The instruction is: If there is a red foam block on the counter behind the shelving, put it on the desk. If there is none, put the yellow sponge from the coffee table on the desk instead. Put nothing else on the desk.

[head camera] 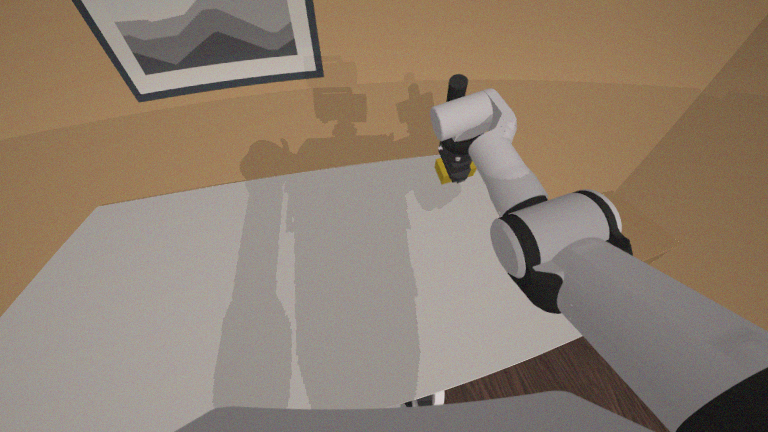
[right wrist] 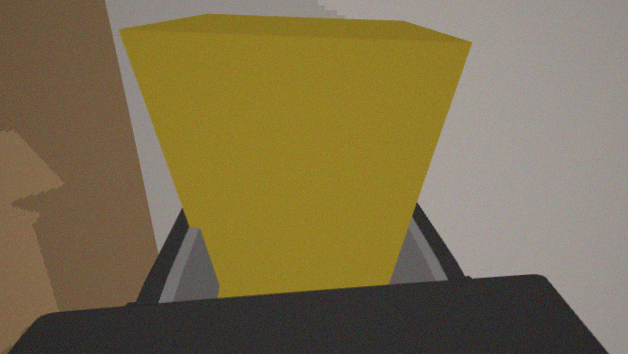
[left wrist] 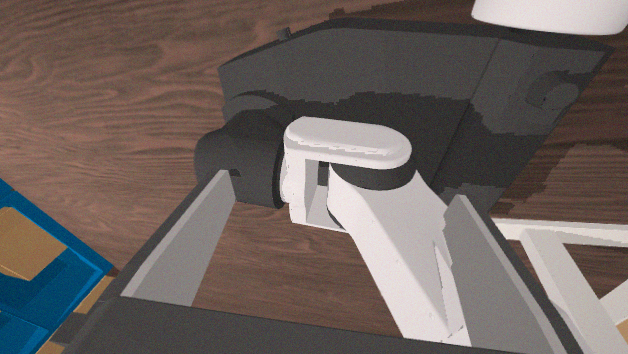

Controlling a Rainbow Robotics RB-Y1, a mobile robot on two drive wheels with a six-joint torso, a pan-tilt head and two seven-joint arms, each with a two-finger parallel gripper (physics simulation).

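Places are measured from the robot's base along level axes (x right, y ahead, z up), in centimetres.
Pixels of known places: left gripper, fingertip midpoint: (left wrist: 336,196); right gripper, fingertip midpoint: (head camera: 450,170) (right wrist: 299,180).
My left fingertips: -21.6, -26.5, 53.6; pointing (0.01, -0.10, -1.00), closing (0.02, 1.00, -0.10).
Observation:
Behind a point stands the place of what it marks, as x, y, z.
My right gripper (head camera: 459,176) {22.5, 45.1, 106.8} (right wrist: 303,222) {22.5, 45.1, 106.8} is shut on the yellow sponge (head camera: 442,171) {18.7, 41.7, 109.0} (right wrist: 305,125) {26.2, 43.8, 111.1}, a plain yellow block. It holds the sponge over the far right part of the white desk (head camera: 161,268) {-60.6, 21.3, 95.0} (right wrist: 525,150) {25.0, 33.8, 95.0}, near the edge by the wall. The height of the sponge above the desk is hard to tell. My left gripper (left wrist: 336,196) {-21.6, -26.5, 53.6} is open and empty; past its fingers the floor and parts of my own base show. A red foam block, the counter and the coffee table do not show in these views.
A tan wall (head camera: 204,139) {-58.1, 60.6, 112.6} stands behind the desk, with a framed picture (head camera: 214,48) {-41.9, 61.3, 137.8}. Dark wood floor (head camera: 542,370) {93.4, -0.4, 0.1} (left wrist: 100,100) {5.6, -116.5, 0.0} shows near the desk. In the left wrist view, a blue open structure (left wrist: 55,275) {171.4, -264.0, 18.6} is at the lower left and white bars (left wrist: 590,234) are at the right.

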